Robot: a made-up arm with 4 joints.
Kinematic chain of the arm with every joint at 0, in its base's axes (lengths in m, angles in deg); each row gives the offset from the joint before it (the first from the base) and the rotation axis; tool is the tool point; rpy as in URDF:
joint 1: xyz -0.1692 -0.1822 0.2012 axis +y
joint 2: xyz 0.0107 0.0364 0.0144 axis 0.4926 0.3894 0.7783
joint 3: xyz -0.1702 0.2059 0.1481 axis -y
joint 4: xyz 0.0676 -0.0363 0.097 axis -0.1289 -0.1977 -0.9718
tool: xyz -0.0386 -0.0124 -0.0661 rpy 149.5 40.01 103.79
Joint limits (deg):
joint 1: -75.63..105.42
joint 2: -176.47..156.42
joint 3: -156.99..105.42
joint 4: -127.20..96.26
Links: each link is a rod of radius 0.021 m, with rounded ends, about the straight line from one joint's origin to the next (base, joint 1, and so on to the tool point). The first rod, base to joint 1, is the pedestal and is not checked.
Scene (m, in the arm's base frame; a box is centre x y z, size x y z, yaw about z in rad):
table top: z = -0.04
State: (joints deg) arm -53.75 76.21 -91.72 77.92
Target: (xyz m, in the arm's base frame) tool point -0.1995 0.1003 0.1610
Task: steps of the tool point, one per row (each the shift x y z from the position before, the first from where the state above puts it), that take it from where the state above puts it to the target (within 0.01 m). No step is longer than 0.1 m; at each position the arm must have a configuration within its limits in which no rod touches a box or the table.
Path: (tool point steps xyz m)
1: -0.0164 0.0489 -0.0380
2: -0.0010 0.0530 -0.0348
3: 0.0138 0.0541 -0.0287
4: 0.0273 0.0519 -0.0200
5: 0.0383 0.0468 -0.0096
6: 0.0464 0.0388 0.0020
7: 0.0507 0.0288 0.0138
8: 0.0513 0.0169 0.0248

